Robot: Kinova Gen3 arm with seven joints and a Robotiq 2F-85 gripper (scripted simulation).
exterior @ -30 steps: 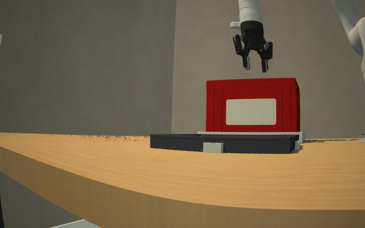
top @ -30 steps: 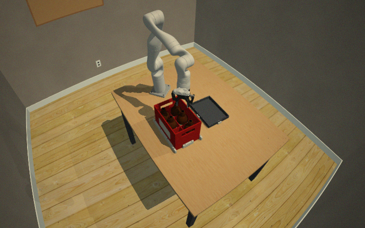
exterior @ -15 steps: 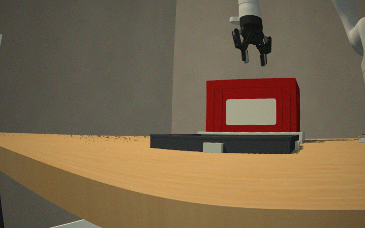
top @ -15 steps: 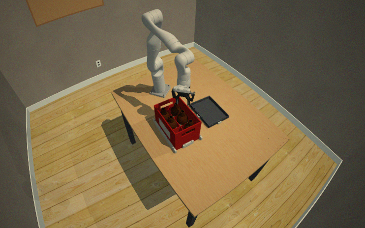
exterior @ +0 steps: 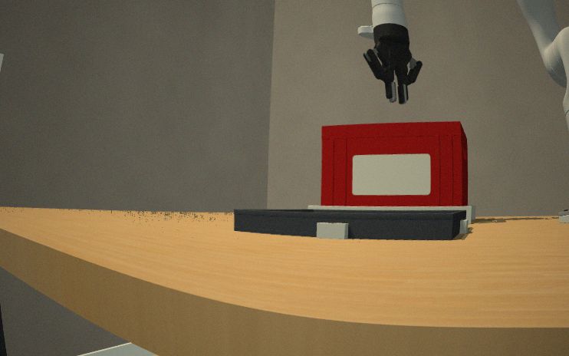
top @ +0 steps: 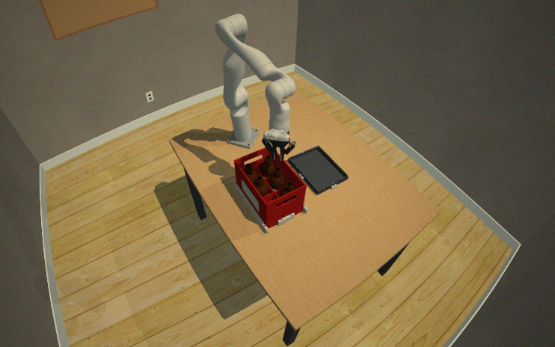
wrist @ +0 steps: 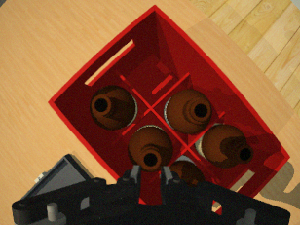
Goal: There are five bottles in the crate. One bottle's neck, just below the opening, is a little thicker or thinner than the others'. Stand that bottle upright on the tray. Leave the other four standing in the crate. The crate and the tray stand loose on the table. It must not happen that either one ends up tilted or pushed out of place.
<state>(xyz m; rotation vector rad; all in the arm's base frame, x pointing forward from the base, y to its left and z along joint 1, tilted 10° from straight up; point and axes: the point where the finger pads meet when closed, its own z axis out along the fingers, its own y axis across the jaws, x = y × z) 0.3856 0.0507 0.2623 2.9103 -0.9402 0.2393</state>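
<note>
The glass bottle lies 9 cm ahead of my hand, 1 cm to the left of it and 16 cm below it. From my hand the other things lie so: dark grey tray 6 cm behind, 24 cm to the left, 23 cm below; red crate 1 cm ahead, 4 cm to the right, 16 cm below.
</note>
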